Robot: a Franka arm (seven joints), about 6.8 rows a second.
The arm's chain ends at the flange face. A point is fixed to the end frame.
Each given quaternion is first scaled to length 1.
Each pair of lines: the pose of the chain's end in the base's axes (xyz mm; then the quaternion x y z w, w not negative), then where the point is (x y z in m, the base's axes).
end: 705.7, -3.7, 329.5, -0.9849, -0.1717, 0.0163, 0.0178
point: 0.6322 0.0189 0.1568
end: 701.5, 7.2, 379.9, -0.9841, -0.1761, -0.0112, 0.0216
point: 0.6371 0.0322 0.2039
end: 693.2, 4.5, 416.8, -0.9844, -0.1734, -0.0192, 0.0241
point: 0.6315 0.0312 0.2401
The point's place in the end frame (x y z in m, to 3 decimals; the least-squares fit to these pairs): -0.057 -0.039 0.176
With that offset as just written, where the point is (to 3 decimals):
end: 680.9, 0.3, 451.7, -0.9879, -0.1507, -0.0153, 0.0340
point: 0.618 0.033 0.276
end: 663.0, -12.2, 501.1, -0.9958, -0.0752, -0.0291, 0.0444
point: 0.610 0.034 0.326
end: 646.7, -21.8, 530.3, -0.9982, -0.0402, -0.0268, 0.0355
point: 0.596 0.025 0.354
